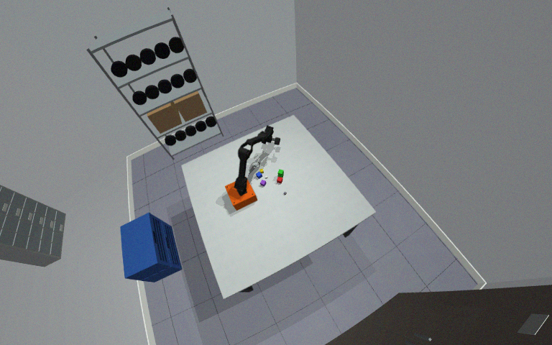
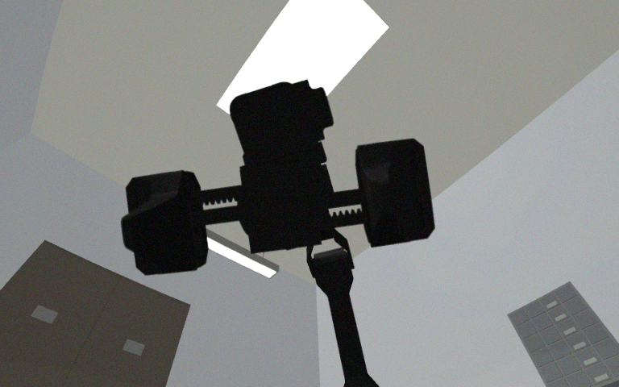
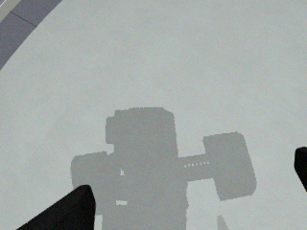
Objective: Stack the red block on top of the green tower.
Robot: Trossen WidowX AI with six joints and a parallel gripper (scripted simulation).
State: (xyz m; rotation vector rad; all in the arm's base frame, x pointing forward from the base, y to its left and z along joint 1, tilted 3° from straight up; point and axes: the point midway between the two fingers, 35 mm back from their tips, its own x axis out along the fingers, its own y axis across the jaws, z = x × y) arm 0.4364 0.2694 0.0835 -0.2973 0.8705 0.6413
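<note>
The red block lies 320 mm to the right of my gripper tip, 130 mm below it and 130 mm behind it. From my gripper tip the other things lie so: yellow cube: 210 mm behind, 150 mm to the right, 140 mm below; purple block: 260 mm to the right, 260 mm behind, 130 mm below; blue block: 250 mm behind, 180 mm to the right, 130 mm below.
</note>
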